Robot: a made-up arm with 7 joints. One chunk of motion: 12 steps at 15 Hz.
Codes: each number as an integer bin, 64 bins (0 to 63) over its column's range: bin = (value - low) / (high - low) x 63, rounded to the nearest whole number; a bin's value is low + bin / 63 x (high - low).
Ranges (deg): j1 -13..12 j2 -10..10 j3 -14..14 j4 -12..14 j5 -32..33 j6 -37..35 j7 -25..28
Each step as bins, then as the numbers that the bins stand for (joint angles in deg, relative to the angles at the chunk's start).
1 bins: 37 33 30 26 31 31 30
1 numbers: 1.68 0.48 -0.67 -1.27 -0.02 -1.57 0.24
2 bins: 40 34 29 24 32 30 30
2 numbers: 2.87 0.79 -1.11 -2.10 1.02 -2.71 0.24
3 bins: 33 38 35 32 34 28 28
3 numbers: 0.10 2.06 1.56 1.21 3.08 -5.00 -1.44
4 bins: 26 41 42 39 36 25 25
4 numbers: -2.68 3.02 4.67 4.10 5.14 -8.43 -3.97
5 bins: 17 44 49 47 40 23 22
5 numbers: -6.25 3.97 7.78 7.40 9.27 -10.71 -6.49
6 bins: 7 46 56 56 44 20 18
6 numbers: -10.22 4.60 10.89 11.11 13.40 -14.14 -9.86
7 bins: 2 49 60 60 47 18 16
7 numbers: -12.21 5.56 12.67 12.76 16.49 -16.43 -11.54
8 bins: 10 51 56 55 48 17 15
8 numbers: -9.03 6.19 10.89 10.70 17.52 -17.57 -12.38
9 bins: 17 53 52 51 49 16 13
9 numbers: -6.25 6.83 9.11 9.05 18.56 -18.71 -14.06
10 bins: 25 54 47 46 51 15 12
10 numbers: -3.08 7.14 6.89 6.98 20.62 -19.86 -14.90
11 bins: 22 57 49 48 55 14 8
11 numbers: -4.27 8.10 7.78 7.81 24.75 -21.00 -18.27
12 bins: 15 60 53 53 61 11 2
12 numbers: -7.05 9.05 9.56 9.87 30.94 -24.43 -23.32
